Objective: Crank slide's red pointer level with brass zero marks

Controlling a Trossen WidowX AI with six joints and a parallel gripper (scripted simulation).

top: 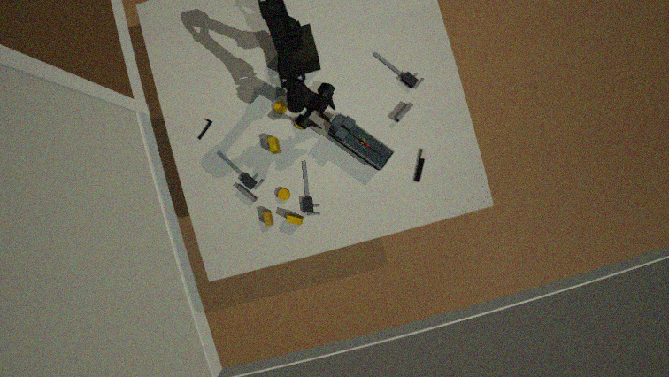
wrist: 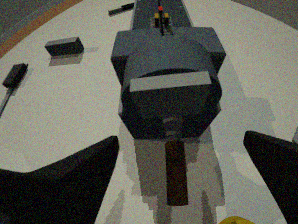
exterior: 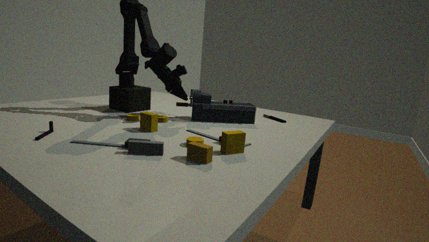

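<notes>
My gripper tip is 20 mm past the brown crank handle, 10 mm to the left of it and 30 mm above it. From my gripper tip the other things lie so: slide: 160 mm ahead, 100 mm to the left; then black l-shaped key: 220 mm behind, 480 mm to the right, 70 mm below; then black bar: 310 mm ahead, 290 mm to the left, 80 mm below.
</notes>
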